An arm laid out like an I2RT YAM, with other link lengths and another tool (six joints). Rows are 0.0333 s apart.
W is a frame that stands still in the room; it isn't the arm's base.
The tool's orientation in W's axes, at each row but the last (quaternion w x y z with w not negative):
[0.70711 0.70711 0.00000 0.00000]
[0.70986 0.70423 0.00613 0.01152]
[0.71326 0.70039 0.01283 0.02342]
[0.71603 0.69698 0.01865 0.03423]
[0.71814 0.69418 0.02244 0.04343]
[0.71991 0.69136 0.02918 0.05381]
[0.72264 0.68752 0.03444 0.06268]
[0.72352 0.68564 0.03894 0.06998]
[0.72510 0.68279 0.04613 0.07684]
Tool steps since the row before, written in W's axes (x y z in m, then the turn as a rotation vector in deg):
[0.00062 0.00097 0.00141 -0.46 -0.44 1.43]
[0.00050 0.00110 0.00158 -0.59 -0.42 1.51]
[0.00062 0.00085 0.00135 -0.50 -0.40 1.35]
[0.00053 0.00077 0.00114 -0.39 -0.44 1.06]
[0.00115 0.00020 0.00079 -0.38 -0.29 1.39]
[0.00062 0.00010 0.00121 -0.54 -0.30 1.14]
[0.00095 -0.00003 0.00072 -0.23 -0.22 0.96]
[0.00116 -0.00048 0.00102 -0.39 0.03 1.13]
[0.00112 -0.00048 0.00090 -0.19 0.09 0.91]
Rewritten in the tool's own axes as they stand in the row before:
[0.00062 0.00141 -0.00097 -0.46 1.43 0.44]
[0.00054 0.00158 -0.00107 -0.59 1.51 0.42]
[0.00068 0.00136 -0.00079 -0.50 1.35 0.40]
[0.00061 0.00115 -0.00070 -0.40 1.06 0.44]
[0.00119 0.00076 -0.00006 -0.37 1.39 0.30]
[0.00067 0.00119 0.00002 -0.53 1.15 0.28]
[0.00096 0.00068 0.00020 -0.22 0.96 0.24]
[0.00111 0.00094 0.00071 -0.34 1.15 -0.02]
[0.00105 0.00082 0.00072 -0.14 0.92 -0.06]

